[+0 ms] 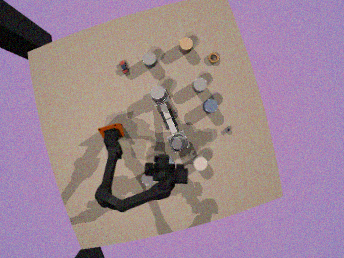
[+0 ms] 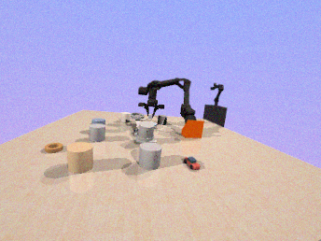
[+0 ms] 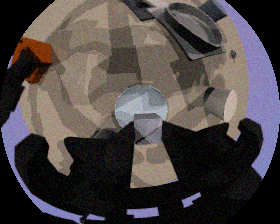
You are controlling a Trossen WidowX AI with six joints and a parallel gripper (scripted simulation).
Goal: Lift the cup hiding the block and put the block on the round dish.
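Now: the round light-blue dish 5 cm below my gripper tip. The rest, counted from my gripper tip: cream cup (17 cm ahead, 4 cm to the right, 2 cm below); then balance beam (23 cm to the left, 9 cm ahead, 1 cm below); then pale bluish block (1 cm above).
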